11 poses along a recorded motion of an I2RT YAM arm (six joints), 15 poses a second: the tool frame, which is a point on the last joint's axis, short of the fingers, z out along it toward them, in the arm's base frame.
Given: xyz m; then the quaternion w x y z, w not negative.
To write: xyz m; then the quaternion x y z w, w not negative. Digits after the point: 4 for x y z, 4 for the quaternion.
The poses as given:
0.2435 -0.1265 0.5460 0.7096 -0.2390 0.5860 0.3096
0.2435 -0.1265 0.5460 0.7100 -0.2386 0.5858 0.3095
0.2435 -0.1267 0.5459 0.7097 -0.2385 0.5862 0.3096
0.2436 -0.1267 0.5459 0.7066 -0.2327 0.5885 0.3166
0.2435 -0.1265 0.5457 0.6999 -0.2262 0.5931 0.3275
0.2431 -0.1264 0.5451 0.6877 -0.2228 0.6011 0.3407
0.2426 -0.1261 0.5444 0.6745 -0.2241 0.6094 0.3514
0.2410 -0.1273 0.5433 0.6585 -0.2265 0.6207 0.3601
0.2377 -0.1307 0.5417 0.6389 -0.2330 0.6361 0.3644
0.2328 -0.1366 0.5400 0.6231 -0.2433 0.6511 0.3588
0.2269 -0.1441 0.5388 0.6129 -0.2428 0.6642 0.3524
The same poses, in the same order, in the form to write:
0.2435 -0.1265 0.5460 -0.2390 0.5860 0.3096 0.7096
0.2435 -0.1265 0.5460 -0.2386 0.5858 0.3095 0.7100
0.2435 -0.1267 0.5459 -0.2385 0.5862 0.3096 0.7097
0.2436 -0.1267 0.5459 -0.2327 0.5885 0.3166 0.7066
0.2435 -0.1265 0.5457 -0.2262 0.5931 0.3275 0.6999
0.2431 -0.1264 0.5451 -0.2228 0.6011 0.3407 0.6877
0.2426 -0.1261 0.5444 -0.2241 0.6094 0.3514 0.6745
0.2410 -0.1273 0.5433 -0.2265 0.6207 0.3601 0.6585
0.2377 -0.1307 0.5417 -0.2330 0.6361 0.3644 0.6389
0.2328 -0.1366 0.5400 -0.2433 0.6511 0.3588 0.6231
0.2269 -0.1441 0.5388 -0.2428 0.6642 0.3524 0.6129

